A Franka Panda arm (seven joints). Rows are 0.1 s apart.
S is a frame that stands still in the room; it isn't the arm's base.
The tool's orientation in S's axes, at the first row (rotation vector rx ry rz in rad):
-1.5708, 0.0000, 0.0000
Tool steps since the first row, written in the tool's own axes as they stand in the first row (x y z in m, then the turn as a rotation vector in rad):
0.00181, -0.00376, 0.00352, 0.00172, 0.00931, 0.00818
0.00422, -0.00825, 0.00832, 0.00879, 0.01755, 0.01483
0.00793, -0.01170, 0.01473, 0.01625, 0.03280, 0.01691
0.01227, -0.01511, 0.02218, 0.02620, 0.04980, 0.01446
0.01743, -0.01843, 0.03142, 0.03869, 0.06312, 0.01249
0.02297, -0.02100, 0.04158, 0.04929, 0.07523, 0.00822
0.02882, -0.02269, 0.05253, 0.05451, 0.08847, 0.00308
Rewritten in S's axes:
0.00181, 0.00352, 0.00376, 0.00172, 0.00818, -0.00931
0.00422, 0.00832, 0.00825, 0.00879, 0.01483, -0.01755
0.00793, 0.01473, 0.01170, 0.01625, 0.01691, -0.03280
0.01227, 0.02218, 0.01511, 0.02620, 0.01446, -0.04980
0.01743, 0.03142, 0.01843, 0.03869, 0.01249, -0.06312
0.02297, 0.04158, 0.02100, 0.04929, 0.00822, -0.07523
0.02882, 0.05253, 0.02269, 0.05451, 0.00308, -0.08847

